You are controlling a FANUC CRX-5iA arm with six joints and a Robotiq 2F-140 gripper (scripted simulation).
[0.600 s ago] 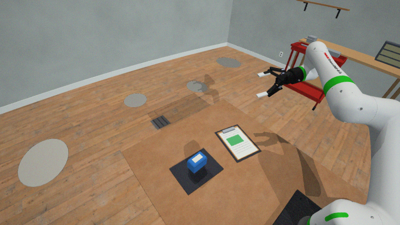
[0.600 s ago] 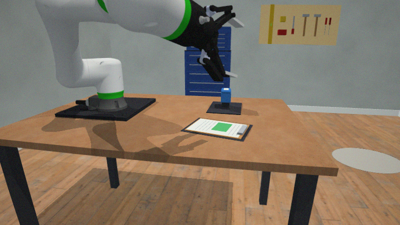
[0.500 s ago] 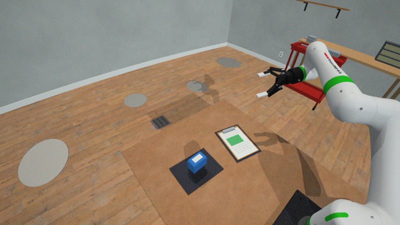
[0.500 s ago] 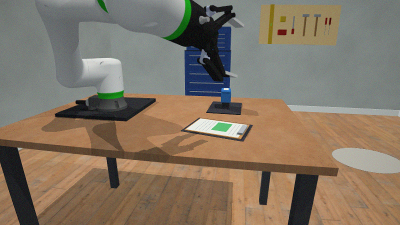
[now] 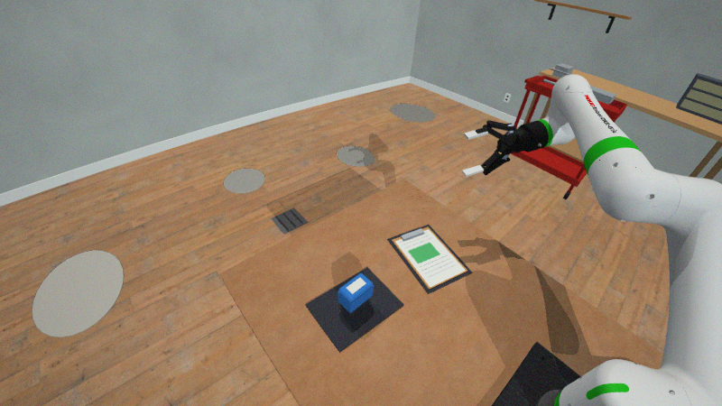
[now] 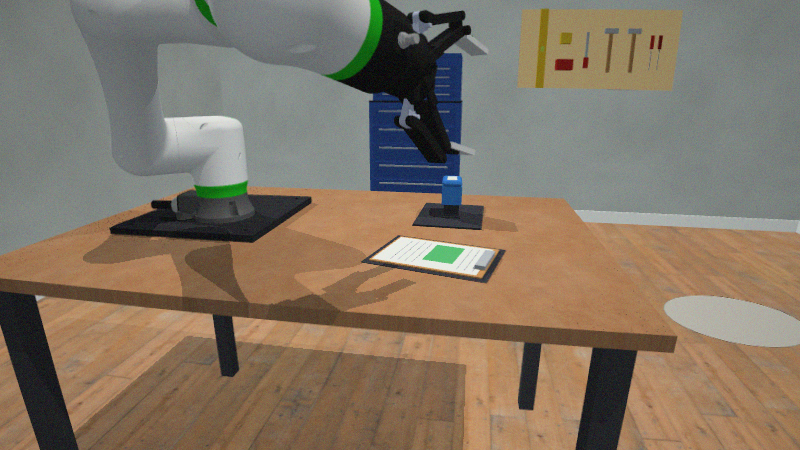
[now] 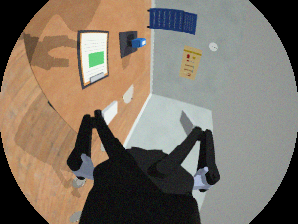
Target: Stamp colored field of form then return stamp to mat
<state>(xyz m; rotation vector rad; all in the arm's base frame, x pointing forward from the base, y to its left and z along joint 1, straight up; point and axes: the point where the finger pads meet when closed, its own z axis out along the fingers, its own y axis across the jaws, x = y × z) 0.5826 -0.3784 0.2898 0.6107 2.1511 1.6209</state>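
My gripper is now 490 mm to the right of the blue stamp and 260 mm above it. The rest, counted from my hand: black stamp base 490 mm to the left, 290 mm below; then form 30 mm behind, 170 mm to the left, 300 mm below; then mat 490 mm to the left, 310 mm below.
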